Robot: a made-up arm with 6 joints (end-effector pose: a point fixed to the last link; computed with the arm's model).
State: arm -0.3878 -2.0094 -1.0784 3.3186 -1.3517 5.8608
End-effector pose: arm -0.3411 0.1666 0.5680 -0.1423 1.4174 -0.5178
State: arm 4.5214 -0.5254 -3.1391 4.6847 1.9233 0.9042
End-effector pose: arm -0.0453 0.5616 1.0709 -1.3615 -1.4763 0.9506
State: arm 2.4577 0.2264 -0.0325 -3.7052 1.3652 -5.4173
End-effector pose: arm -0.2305 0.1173 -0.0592 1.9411 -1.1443 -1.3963
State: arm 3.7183 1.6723 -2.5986 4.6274 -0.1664 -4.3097
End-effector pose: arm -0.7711 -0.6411 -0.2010 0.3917 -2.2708 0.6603
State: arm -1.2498 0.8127 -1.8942 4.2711 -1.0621 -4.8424
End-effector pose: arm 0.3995 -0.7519 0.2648 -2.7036 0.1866 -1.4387
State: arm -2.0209 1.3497 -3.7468 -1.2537 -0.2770 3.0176
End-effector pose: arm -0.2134 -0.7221 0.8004 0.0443 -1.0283 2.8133
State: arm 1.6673 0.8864 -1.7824 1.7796 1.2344 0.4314
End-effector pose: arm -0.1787 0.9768 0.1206 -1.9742 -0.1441 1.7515
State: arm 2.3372 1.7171 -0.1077 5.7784 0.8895 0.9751
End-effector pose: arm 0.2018 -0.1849 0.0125 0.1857 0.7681 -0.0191
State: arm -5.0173 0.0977 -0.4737 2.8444 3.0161 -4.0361
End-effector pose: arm 0.1150 0.4756 0.3337 0.2379 0.2407 -2.4625
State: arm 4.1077 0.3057 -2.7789 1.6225 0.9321 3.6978
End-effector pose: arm -0.2694 -0.4635 1.2165 0.9776 0.4082 0.3128
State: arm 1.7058 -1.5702 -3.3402 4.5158 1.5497 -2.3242
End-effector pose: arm 0.2569 -0.9954 0.0340 2.1107 0.7810 1.8087
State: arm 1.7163 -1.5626 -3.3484 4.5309 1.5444 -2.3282
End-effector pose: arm 0.2671 -0.9929 0.0387 2.0939 0.7830 1.8216
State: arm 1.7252 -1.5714 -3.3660 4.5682 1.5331 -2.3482
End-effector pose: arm 0.2750 -0.9865 0.0236 2.0645 0.7596 1.8555
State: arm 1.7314 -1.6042 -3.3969 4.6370 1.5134 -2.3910
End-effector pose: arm 0.2781 -0.9735 -0.0199 2.0192 0.6939 1.9134
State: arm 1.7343 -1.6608 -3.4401 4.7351 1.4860 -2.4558
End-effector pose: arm 0.2746 -0.9507 -0.0904 1.9636 0.5779 1.9798
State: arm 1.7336 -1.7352 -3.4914 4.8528 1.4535 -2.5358
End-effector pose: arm 0.2634 -0.9155 -0.1791 1.9091 0.4154 2.0305
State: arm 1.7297 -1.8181 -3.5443 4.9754 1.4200 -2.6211
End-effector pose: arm 0.2456 -0.8683 -0.2727 1.8678 0.2276 2.0473
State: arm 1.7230 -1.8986 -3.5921 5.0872 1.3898 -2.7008
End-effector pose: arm 0.2241 -0.8145 -0.3577 1.8449 0.0452 2.0290
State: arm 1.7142 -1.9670 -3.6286 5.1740 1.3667 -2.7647
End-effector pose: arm 0.2030 -0.7636 -0.4241 1.8382 -0.1033 1.9915
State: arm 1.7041 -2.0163 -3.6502 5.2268 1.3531 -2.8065
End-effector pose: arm 0.1859 -0.7256 -0.4678 1.8404 -0.2008 1.9559
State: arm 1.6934 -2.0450 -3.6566 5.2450 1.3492 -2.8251
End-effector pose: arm 0.1741 -0.7055 -0.4904 1.8449 -0.2463 1.9362
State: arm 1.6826 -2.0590 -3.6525 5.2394 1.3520 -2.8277
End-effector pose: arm 0.1661 -0.6994 -0.4991 1.8493 -0.2557 1.9311
